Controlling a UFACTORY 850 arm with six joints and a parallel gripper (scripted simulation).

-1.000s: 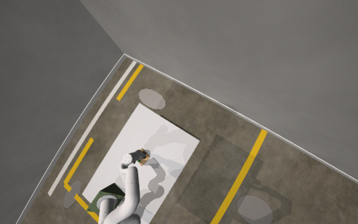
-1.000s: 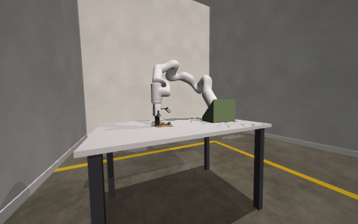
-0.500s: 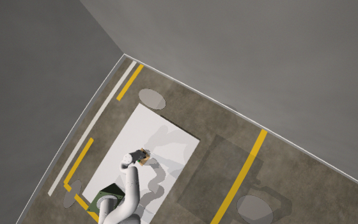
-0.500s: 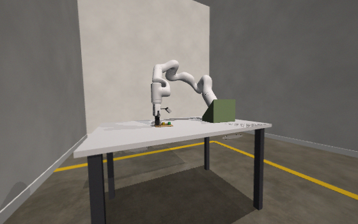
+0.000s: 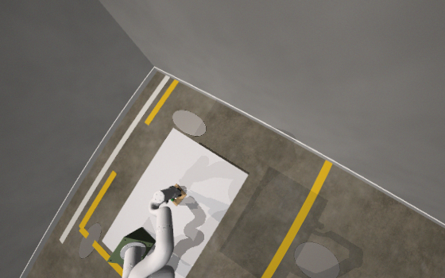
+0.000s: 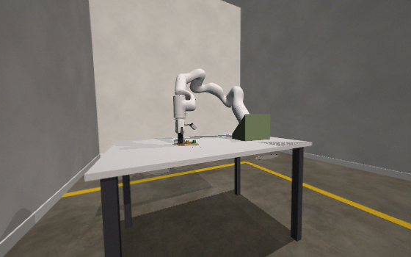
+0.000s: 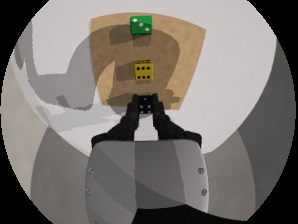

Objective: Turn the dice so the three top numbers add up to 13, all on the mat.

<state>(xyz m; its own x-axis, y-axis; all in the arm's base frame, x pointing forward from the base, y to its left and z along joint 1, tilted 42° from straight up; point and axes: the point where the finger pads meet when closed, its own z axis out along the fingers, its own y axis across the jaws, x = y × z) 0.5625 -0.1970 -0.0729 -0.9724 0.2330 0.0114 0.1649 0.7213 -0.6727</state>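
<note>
My hand is 1 cm above the black die. Also, from my hand: green die: 10 cm behind, 2 cm to the left, 2 cm below; yellow die: 5 cm behind, 2 cm below, 1 cm to the left; tan mat: 5 cm behind, 3 cm below, 1 cm to the left.
</note>
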